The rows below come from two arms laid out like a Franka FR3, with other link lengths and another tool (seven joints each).
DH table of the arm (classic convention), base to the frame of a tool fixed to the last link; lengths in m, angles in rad. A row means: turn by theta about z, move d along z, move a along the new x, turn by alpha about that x. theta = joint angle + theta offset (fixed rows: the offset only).
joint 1: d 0.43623  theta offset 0  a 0  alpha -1.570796
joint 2: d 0  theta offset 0  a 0  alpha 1.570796
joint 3: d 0.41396  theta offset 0  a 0.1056  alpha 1.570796
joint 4: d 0  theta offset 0  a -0.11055  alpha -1.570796
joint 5: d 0.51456  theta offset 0  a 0  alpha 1.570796
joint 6: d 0  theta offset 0  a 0.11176  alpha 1.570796
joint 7: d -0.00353  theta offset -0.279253  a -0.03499  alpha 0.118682
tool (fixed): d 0.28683  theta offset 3.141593  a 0  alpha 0
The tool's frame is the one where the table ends.
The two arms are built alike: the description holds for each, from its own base.
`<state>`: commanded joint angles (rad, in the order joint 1, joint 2, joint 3, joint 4, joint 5, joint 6, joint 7); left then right.
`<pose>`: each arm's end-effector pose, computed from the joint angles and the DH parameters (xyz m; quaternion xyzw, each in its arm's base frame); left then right.
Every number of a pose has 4 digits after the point. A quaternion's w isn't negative.
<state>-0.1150 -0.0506 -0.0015 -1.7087 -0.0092 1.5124 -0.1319 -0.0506 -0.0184 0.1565 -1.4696 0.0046 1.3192 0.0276</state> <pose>0.6287 -0.0590 0.6322 0.1420 -0.9839 -0.0731 0.0800 0.6212 0.0925 0.7351 0.1735 -0.9798 -0.0639 0.0763</pose>
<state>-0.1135 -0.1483 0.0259 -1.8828 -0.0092 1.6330 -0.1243 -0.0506 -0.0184 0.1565 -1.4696 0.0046 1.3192 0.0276</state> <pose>0.6054 -0.0377 0.5997 0.1541 -0.9841 -0.0645 0.0601 0.6212 0.0925 0.7351 0.1735 -0.9798 -0.0639 0.0763</pose>
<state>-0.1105 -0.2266 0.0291 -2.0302 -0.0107 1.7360 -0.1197 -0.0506 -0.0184 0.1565 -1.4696 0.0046 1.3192 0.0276</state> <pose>0.5825 -0.0322 0.5667 0.1562 -0.9850 -0.0583 0.0442 0.6212 0.0925 0.7351 0.1735 -0.9798 -0.0639 0.0763</pose>
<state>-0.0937 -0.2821 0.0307 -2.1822 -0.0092 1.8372 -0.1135 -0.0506 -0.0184 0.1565 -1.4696 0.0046 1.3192 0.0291</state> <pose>0.5573 -0.0195 0.5162 0.1624 -0.9842 -0.0572 0.0424 0.6212 0.0926 0.7351 0.1728 -0.9799 -0.0638 0.0762</pose>
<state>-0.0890 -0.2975 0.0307 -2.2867 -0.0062 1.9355 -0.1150 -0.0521 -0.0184 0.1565 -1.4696 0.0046 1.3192 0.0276</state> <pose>0.5459 -0.0158 0.4701 0.1656 -0.9838 -0.0573 0.0378 0.6213 0.0916 0.7351 0.1728 -0.9799 -0.0639 0.0762</pose>
